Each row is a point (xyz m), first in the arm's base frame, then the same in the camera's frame.
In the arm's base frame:
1: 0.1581 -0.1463 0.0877
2: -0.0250 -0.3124 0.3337
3: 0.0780 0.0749 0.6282
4: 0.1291 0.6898 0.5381
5: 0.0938 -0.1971 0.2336
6: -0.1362 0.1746 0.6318
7: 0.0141 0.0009 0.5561
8: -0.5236 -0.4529 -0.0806
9: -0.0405 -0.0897 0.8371
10: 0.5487 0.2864 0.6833
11: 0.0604 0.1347 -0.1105
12: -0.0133 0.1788 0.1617
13: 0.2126 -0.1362 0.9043
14: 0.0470 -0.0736 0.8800
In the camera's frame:
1: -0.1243 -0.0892 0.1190
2: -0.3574 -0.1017 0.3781
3: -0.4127 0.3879 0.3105
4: -0.4140 0.7618 -0.1886
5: -0.2275 -0.0494 0.2446
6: -0.6262 0.3858 0.2091
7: -0.4379 0.2692 0.3062
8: -0.6611 -0.6357 0.1281
9: -0.5733 0.3738 0.5530
10: -0.0211 0.7251 0.2633
11: -0.1837 -0.0619 -0.2324
12: -0.3513 0.1217 -0.0921
13: -0.3548 0.4714 0.6691
14: -0.5086 0.4422 0.5830

